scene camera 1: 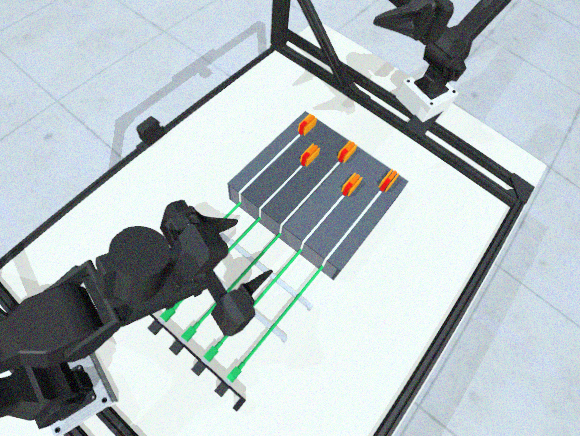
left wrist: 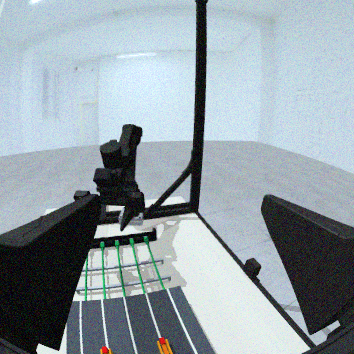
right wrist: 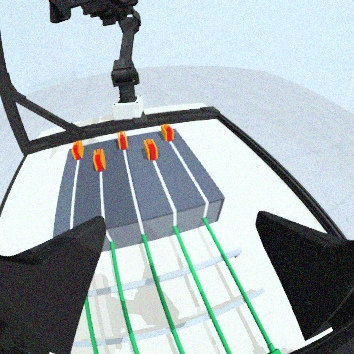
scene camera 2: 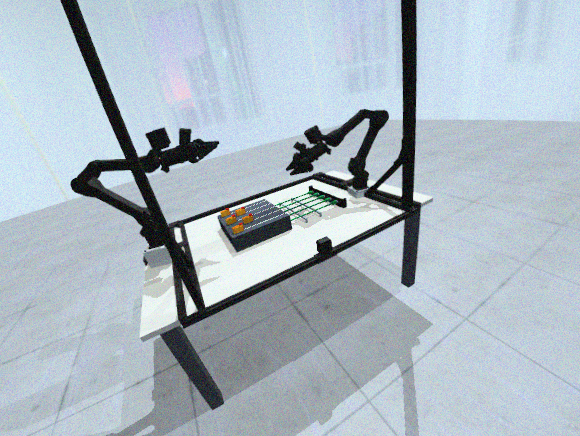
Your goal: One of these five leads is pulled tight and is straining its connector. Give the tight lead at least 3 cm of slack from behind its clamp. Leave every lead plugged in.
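Places are measured from the left arm's base along level axes (x back, y right, z up), in millimetres.
Pixels of known places: left gripper, fingertip midpoint: (scene camera 1: 352,1) (left wrist: 184,203) (scene camera 2: 218,143); right gripper, fingertip midpoint: (scene camera 1: 253,246) (left wrist: 101,229) (right wrist: 182,222) (scene camera 2: 288,172); left arm's base, link origin: (scene camera 1: 431,86) (right wrist: 127,99) (scene camera 2: 158,243); right arm's base, link origin: (scene camera 1: 71,392) (scene camera 2: 360,187).
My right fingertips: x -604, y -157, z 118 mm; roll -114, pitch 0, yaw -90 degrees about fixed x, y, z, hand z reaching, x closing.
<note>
Ahead of a thing's pixels: the offset from my right fingertips to its middle. "spot": to the spot under its first point. Level surfaces: height alone.
Several green leads @[spot: dx -1, dy -89, dz -168 mm] (scene camera 1: 281,319) (right wrist: 237,280) run from a black socket bar (scene camera 1: 241,401) (left wrist: 154,234) to a dark grey block (scene camera 1: 338,225) (scene camera 2: 265,232) (left wrist: 190,320) (right wrist: 174,175). They continue as white lines to orange clamps with red parts @[spot: dx +247, dy +38, dz -98 mm] (scene camera 1: 352,184) (right wrist: 151,149). All visible stretches look straight; I cannot tell which lead is tight. Visible green plugs @[dx -118, dy -122, dz -171 mm] (scene camera 1: 234,374) sit at the bar; one end is hidden behind the right arm. My right gripper (scene camera 1: 254,247) (scene camera 2: 289,170) (right wrist: 182,222) is open and empty above the leads. My left gripper (scene camera 2: 217,144) (left wrist: 184,203) is open and empty, high beyond the clamp end.
Two thin pale rails @[spot: dx +52, dy -78, dz -174 mm] (scene camera 1: 300,299) (right wrist: 235,253) cross beneath the leads between block and socket bar. A black frame edges the white table @[dz -195 mm] (scene camera 1: 420,280), with uprights at its ends. A small black box @[spot: dx -15, dy +396, dz -149 mm] (scene camera 1: 150,130) (scene camera 2: 324,245) (left wrist: 252,267) sits on one long side of the frame.
</note>
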